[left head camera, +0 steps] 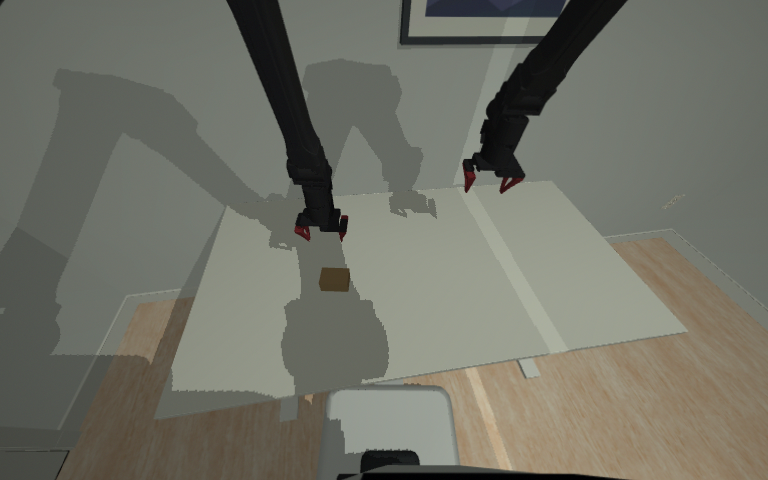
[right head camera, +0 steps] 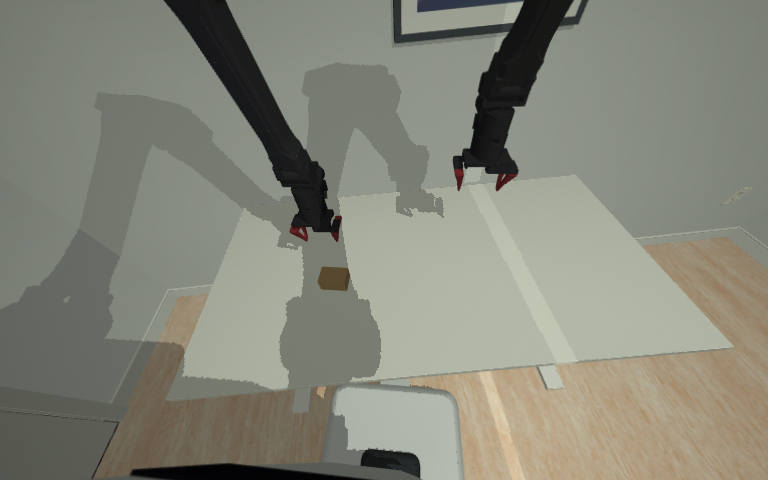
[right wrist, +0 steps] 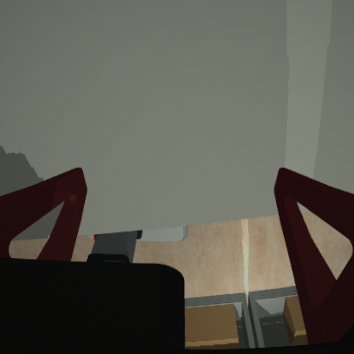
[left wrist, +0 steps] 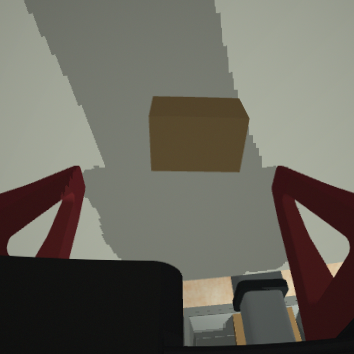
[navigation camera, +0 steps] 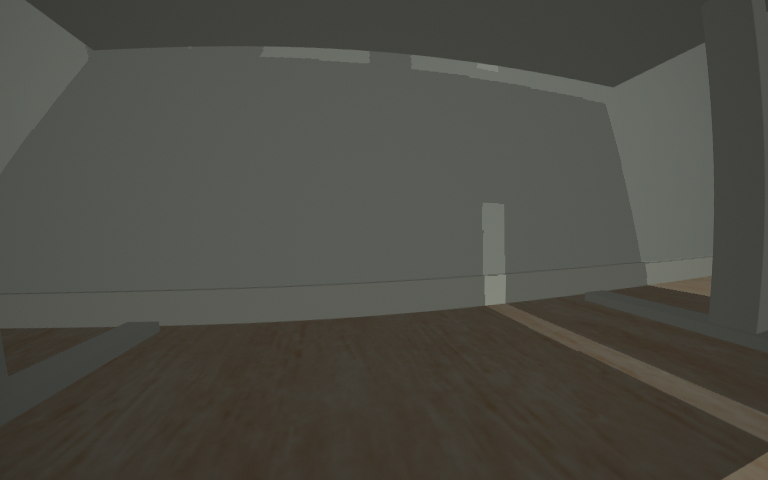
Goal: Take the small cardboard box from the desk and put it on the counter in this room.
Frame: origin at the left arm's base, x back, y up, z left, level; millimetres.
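Seen in the pictures: left gripper, fingertip midpoint: [left head camera: 325, 240] [right head camera: 322, 240] [left wrist: 178, 176]; right gripper, fingertip midpoint: [left head camera: 483, 192] [right head camera: 477, 189] [right wrist: 179, 178].
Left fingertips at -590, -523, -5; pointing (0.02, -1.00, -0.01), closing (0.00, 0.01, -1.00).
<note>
Offsets run from my left fingertips to a thing's middle, as dx, dy, dz. "spot": to the spot under its first point. Level surfaces: height alone.
The small brown cardboard box @[+52, -142, -19] [left head camera: 334, 279] [right head camera: 333, 278] [left wrist: 197, 142] lies on the pale desk @[dy -167] [left head camera: 430, 294] [right head camera: 441, 294], left of its middle, in shadow. My left gripper [left head camera: 325, 236] [right head camera: 318, 234] [left wrist: 178, 176] is open and empty. It hangs above the desk, and the box shows ahead of and between its fingers in the left wrist view. My right gripper [left head camera: 485, 187] [right head camera: 479, 185] [right wrist: 179, 178] is open and empty, above the far part of the desk, well to the right of the box. The counter cannot be made out in these views.
A framed picture [left head camera: 404, 25] [right head camera: 397, 25] hangs on the wall behind the desk. The robot's light base [left head camera: 396, 421] [right head camera: 399, 421] is at the desk's near edge. In the right wrist view, grey bins at the bottom hold a brown box [right wrist: 210, 322]. Desk legs @[spot: -158, -550, -913] [navigation camera: 736, 169] show in the navigation view.
</note>
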